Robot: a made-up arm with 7 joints.
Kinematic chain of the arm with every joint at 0, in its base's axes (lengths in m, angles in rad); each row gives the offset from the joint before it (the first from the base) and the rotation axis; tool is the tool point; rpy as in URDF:
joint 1: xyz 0 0 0.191 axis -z
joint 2: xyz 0 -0.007 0.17 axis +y
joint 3: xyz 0 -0.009 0.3 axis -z
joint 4: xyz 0 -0.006 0.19 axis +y
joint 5: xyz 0 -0.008 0.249 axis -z
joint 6: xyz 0 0 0.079 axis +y
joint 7: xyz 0 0 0.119 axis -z
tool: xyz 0 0 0 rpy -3.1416 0 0
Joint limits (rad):
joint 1: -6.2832..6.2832
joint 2: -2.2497..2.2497
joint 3: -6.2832..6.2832
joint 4: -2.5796..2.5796
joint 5: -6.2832..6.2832
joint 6: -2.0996..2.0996
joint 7: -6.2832..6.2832
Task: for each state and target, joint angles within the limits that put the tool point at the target. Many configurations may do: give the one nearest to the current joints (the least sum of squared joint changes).
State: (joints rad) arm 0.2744 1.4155 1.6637 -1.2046 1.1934 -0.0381 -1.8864
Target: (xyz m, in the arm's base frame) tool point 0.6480 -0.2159 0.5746
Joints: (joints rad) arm 0.9841 1.2715 1.4936 -1.3714 1.1922 -0.0223 -1.8864
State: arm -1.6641 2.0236 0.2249 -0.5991 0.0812 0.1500 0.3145
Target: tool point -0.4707 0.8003 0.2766
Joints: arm -2.1133 1.7533 0.2469 -0.2225 0.0797 0.1220 0.3145
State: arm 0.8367 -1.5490 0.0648 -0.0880 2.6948 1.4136 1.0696
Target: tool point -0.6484 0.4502 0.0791
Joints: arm 0.7006 -1.7264 0.0502 -0.1422 2.6851 1.3973 1.0696
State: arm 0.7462 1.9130 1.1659 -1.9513 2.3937 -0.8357 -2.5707
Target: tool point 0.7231 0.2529 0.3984
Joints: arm 0.1301 1.6958 1.1534 -1.2678 2.4849 -0.7267 -2.5707
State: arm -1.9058 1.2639 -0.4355 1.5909 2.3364 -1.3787 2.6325
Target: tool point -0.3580 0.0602 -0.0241
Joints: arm -2.3630 1.8426 -0.4746 1.6314 2.3413 -1.2364 2.6325
